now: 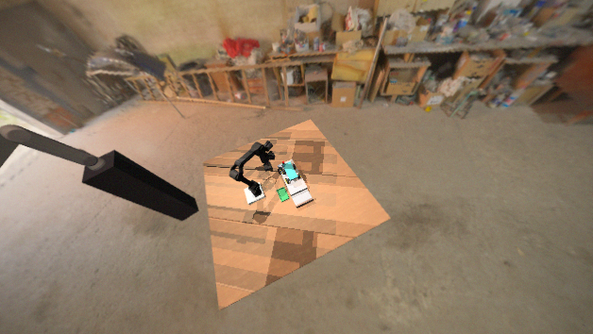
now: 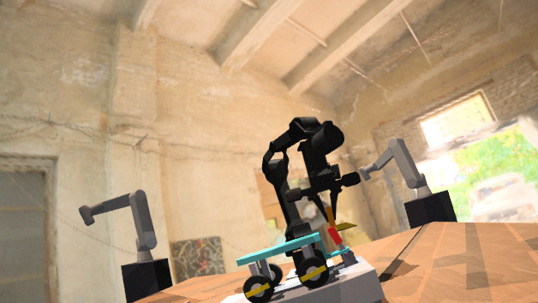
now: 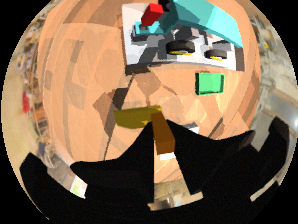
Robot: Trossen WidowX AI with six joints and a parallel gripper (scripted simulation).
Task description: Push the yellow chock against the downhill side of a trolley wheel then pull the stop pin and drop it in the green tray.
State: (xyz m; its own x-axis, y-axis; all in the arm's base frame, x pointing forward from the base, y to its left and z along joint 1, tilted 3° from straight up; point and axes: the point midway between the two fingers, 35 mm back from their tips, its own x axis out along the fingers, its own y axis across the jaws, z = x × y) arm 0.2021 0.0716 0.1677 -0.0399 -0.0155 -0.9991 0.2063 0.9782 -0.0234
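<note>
Right now the red-headed stop pin is 130 mm ahead of my gripper tip, 40 mm below it and 30 mm to the right of it. The rest, counted from my gripper tip: grey ramp: 140 mm to the right, 130 mm below, 130 mm ahead; then trolley: 140 mm to the right, 130 mm ahead, 60 mm below; then green tray: 210 mm to the right, 180 mm below, 20 mm behind.
</note>
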